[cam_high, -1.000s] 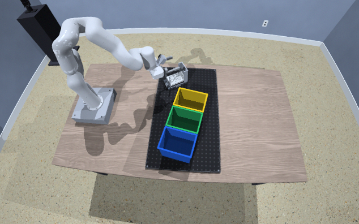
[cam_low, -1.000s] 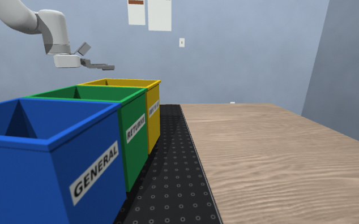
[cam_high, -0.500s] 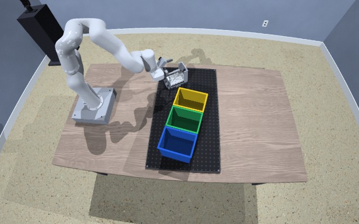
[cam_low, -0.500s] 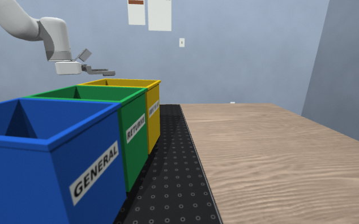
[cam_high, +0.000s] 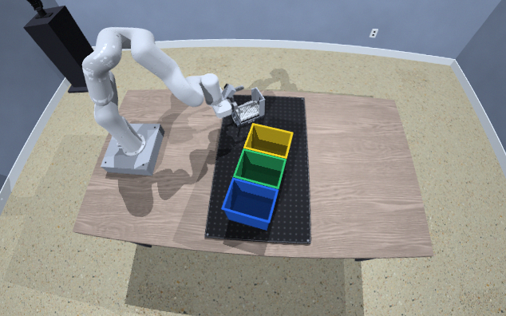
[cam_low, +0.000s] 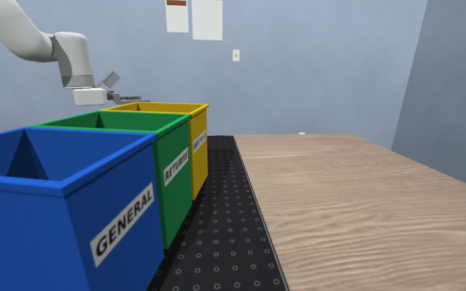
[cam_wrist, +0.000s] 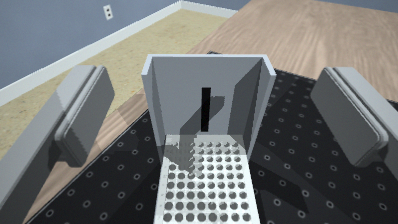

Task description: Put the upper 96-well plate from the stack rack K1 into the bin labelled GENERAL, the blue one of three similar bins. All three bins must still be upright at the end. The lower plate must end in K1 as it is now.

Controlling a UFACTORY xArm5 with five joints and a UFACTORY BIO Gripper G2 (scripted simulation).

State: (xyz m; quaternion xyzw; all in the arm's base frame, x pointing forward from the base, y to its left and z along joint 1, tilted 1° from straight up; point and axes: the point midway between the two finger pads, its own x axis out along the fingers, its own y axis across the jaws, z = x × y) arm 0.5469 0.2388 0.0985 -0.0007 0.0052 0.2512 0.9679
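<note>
The white 96-well plate lies 2 cm ahead of my hand, 1 cm to the left of it and 12 cm below it. From my hand the other things lie so: yellow bin (12 cm ahead, 26 cm to the right, 7 cm below); green returns bin (10 cm ahead, 39 cm to the right, 7 cm below); dark plate (2 cm ahead, 1 cm to the left, 13 cm below).
</note>
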